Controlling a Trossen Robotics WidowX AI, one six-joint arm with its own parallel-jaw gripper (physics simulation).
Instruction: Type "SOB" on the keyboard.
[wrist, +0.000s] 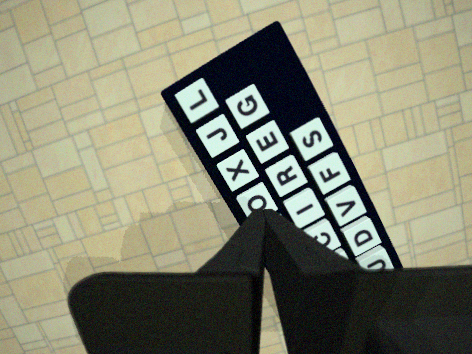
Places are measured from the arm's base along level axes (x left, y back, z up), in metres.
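Pixels of known places: gripper, fingertip midpoint: (262, 218).
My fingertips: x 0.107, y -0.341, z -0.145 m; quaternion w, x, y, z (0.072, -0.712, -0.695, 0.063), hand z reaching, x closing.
Observation:
Behind a point stands the place of what it marks.
A dark keyboard (260, 60) @[x 0.032, y -0.336, z -0.173 m] with white letter keys lies slanted across the wrist view. The S key (311, 139) @[x 0.074, y -0.312, z -0.168 m] is at the upper end of its right row. A key that reads as O (257, 197) @[x 0.103, y -0.341, z -0.168 m] is in the left row, below the X key, and its lower part is hidden by the fingertips. My gripper (262, 218) @[x 0.107, y -0.341, z -0.145 m] is shut and empty, with its tips at the lower edge of the O key; whether they touch it I cannot tell. No B key shows; the fingers hide the keyboard's lower part.
The L key (197, 100) @[x 0.051, y -0.370, z -0.168 m], J key (218, 135) @[x 0.070, y -0.360, z -0.168 m] and X key (237, 170) @[x 0.088, y -0.351, z -0.168 m] line the left row. G, E, R, I and C keys run down the middle row. The F key (329, 173) @[x 0.092, y -0.303, z -0.168 m], V, D and U follow S. Beige tiled surface (85, 150) @[x 0.074, y -0.443, z -0.185 m] surrounds the keyboard.

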